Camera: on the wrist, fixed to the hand. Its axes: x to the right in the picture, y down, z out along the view.
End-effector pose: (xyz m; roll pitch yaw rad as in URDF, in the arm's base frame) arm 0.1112 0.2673 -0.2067 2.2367 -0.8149 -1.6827
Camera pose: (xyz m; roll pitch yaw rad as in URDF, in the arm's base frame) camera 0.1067 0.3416 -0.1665 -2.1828 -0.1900 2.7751
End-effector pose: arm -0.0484 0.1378 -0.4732 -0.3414 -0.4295 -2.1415
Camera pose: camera -0.0065 0.1031 -0.5380 -0.3335 -0.2118 -0.4355
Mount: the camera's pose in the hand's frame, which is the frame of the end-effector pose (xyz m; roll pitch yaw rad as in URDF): -0.0210 0.0715 -0.0400 0.0928 -0.5897 1.6096
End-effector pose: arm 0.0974 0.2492 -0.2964 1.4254 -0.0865 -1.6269
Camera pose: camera 0.1487 0.2729 -0.2335 -2.7643 -1.1110 2.8348
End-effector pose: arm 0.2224 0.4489 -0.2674 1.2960 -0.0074 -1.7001
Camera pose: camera 0.2826 0.4627 -0.2096 -2.9051 -1.2531 2.8862
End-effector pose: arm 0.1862 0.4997 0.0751 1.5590 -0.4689 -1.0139
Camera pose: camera 0.1940 0.5644 0.1290 -2.2541 -0.8214 3.0582
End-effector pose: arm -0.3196 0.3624 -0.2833 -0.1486 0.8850 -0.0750
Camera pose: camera -0.3667 0.4309 -0.2988 1.0425 -0.2999 1.1653
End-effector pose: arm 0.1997 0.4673 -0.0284 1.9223 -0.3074 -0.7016
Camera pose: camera 0.1741 0.5059 0.0424 -2.6330 -0.5834 -2.5252
